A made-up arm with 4 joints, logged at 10 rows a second.
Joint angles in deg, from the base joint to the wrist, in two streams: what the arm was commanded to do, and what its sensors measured. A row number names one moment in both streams.
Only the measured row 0 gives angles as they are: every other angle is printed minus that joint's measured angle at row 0.
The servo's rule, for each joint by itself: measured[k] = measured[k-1] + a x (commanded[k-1-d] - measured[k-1]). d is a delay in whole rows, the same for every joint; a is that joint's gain. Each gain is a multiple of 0.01, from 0.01 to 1. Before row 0 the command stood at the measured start. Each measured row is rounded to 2 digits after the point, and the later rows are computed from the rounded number. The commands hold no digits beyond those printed.
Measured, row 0:
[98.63, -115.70, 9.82, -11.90]
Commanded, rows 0 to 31:
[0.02, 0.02, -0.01, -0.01]
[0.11, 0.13, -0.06, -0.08]
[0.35, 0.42, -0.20, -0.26]
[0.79, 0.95, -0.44, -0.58]
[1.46, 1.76, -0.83, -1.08]
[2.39, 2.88, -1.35, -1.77]
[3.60, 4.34, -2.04, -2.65]
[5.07, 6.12, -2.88, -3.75]
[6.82, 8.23, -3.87, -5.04]
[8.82, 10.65, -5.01, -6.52]
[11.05, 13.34, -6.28, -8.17]
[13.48, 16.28, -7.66, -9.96]
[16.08, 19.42, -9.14, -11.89]
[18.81, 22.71, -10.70, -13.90]
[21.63, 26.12, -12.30, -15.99]
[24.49, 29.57, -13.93, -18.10]
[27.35, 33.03, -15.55, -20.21]
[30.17, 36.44, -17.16, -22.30]
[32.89, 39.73, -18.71, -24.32]
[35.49, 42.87, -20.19, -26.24]
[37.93, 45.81, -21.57, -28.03]
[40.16, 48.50, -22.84, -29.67]
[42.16, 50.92, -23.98, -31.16]
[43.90, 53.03, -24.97, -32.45]
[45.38, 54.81, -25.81, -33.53]
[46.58, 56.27, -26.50, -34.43]
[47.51, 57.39, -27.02, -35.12]
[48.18, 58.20, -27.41, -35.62]
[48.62, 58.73, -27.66, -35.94]
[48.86, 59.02, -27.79, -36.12]
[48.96, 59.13, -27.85, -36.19]
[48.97, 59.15, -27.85, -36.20]
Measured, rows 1 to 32:
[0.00, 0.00, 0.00, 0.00]
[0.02, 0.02, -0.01, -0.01]
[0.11, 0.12, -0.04, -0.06]
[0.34, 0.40, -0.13, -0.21]
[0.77, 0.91, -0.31, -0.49]
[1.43, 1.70, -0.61, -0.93]
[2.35, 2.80, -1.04, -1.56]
[3.55, 4.23, -1.62, -2.38]
[5.01, 5.99, -2.35, -3.41]
[6.75, 8.07, -3.23, -4.63]
[8.74, 10.47, -4.26, -6.05]
[10.96, 13.14, -5.43, -7.64]
[13.38, 16.06, -6.72, -9.38]
[15.97, 19.18, -8.12, -11.26]
[18.70, 22.46, -9.62, -13.24]
[21.51, 25.86, -11.17, -15.30]
[24.37, 29.31, -12.77, -17.40]
[27.23, 32.77, -14.38, -19.51]
[30.05, 36.18, -15.99, -21.60]
[32.78, 39.48, -17.57, -23.64]
[35.38, 42.63, -19.09, -25.59]
[37.83, 45.59, -20.53, -27.42]
[40.07, 48.30, -21.87, -29.11]
[42.08, 50.74, -23.09, -30.65]
[43.83, 52.87, -24.18, -32.00]
[45.32, 54.67, -25.13, -33.15]
[46.53, 56.16, -25.92, -34.11]
[47.47, 57.30, -26.56, -34.87]
[48.15, 58.14, -27.05, -35.43]
[48.60, 58.69, -27.40, -35.81]
[48.85, 59.00, -27.63, -36.04]
[48.96, 59.12, -27.76, -36.15]
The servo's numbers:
d 1
a 0.96 0.93 0.58 0.75

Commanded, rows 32 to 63:
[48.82, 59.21, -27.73, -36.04]
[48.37, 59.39, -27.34, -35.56]
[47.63, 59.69, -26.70, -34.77]
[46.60, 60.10, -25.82, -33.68]
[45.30, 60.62, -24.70, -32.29]
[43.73, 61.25, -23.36, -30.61]
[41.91, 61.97, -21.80, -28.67]
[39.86, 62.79, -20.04, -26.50]
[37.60, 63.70, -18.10, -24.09]
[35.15, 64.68, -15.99, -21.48]
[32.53, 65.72, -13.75, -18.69]
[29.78, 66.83, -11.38, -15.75]
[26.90, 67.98, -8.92, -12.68]
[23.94, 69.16, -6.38, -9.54]
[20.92, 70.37, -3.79, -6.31]
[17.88, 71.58, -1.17, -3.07]
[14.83, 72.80, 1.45, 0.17]
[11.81, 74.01, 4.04, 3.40]
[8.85, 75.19, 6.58, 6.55]
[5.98, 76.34, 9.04, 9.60]
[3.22, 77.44, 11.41, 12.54]
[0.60, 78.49, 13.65, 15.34]
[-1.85, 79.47, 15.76, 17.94]
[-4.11, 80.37, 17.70, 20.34]
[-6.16, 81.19, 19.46, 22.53]
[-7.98, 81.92, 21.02, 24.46]
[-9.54, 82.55, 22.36, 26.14]
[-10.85, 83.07, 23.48, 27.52]
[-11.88, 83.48, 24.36, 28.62]
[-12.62, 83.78, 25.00, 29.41]
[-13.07, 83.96, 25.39, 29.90]
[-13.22, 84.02, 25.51, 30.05]
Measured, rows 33 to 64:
[48.97, 59.15, -27.81, -36.19]
[48.83, 59.21, -27.76, -36.08]
[48.39, 59.38, -27.52, -35.69]
[47.66, 59.67, -27.04, -35.00]
[46.64, 60.07, -26.33, -34.01]
[45.35, 60.58, -25.38, -32.72]
[43.79, 61.20, -24.21, -31.14]
[41.99, 61.92, -22.81, -29.29]
[39.95, 62.73, -21.20, -27.20]
[37.69, 63.63, -19.40, -24.87]
[35.25, 64.61, -17.42, -22.33]
[32.64, 65.64, -15.29, -19.60]
[29.89, 66.75, -13.02, -16.71]
[27.02, 67.89, -10.64, -13.69]
[24.06, 69.07, -8.17, -10.58]
[21.05, 70.28, -5.63, -7.38]
[18.01, 71.49, -3.04, -4.15]
[14.96, 72.71, -0.44, -0.91]
[11.94, 73.92, 2.16, 2.32]
[8.97, 75.10, 4.72, 5.49]
[6.10, 76.25, 7.23, 8.57]
[3.34, 77.36, 9.65, 11.55]
[0.71, 78.41, 11.97, 14.39]
[-1.75, 79.40, 14.17, 17.05]
[-4.02, 80.30, 16.22, 19.52]
[-6.07, 81.13, 18.10, 21.78]
[-7.90, 81.86, 19.79, 23.79]
[-9.47, 82.50, 21.28, 25.55]
[-10.79, 83.03, 22.56, 27.03]
[-11.84, 83.45, 23.60, 28.22]
[-12.59, 83.76, 24.41, 29.11]
[-13.05, 83.95, 24.98, 29.70]

